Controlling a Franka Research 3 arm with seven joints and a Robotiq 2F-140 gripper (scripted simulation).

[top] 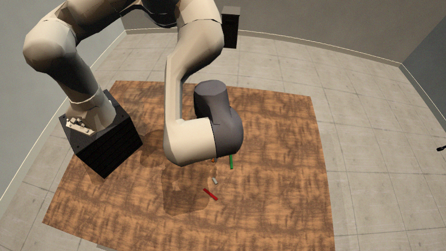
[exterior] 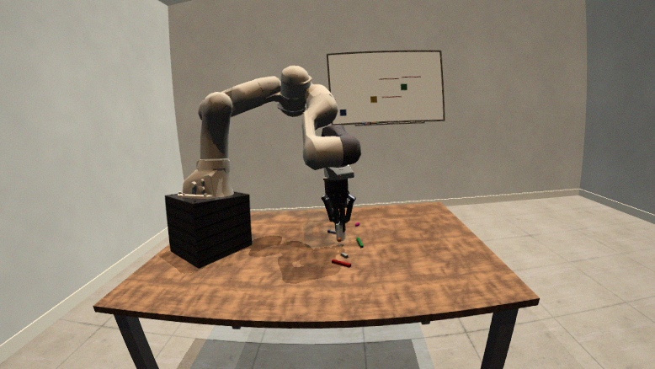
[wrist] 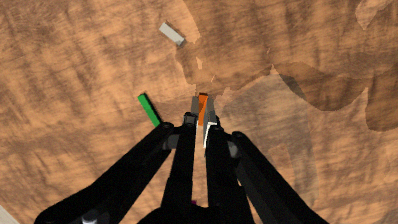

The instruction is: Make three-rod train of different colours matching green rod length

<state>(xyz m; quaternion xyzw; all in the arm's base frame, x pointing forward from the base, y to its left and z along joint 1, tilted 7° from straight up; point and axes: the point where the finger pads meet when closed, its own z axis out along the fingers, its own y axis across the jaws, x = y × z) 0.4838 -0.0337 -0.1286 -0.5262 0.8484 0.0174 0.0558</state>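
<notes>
Right now my hand is 50 mm past the blue rod, 140 mm to the right of it and 50 mm above it. The rest, counted from my hand: green rod: 70 mm ahead, 50 mm below; then red rod: 10 mm behind, 150 mm to the right, 50 mm below; then orange rod: 30 mm below.
</notes>
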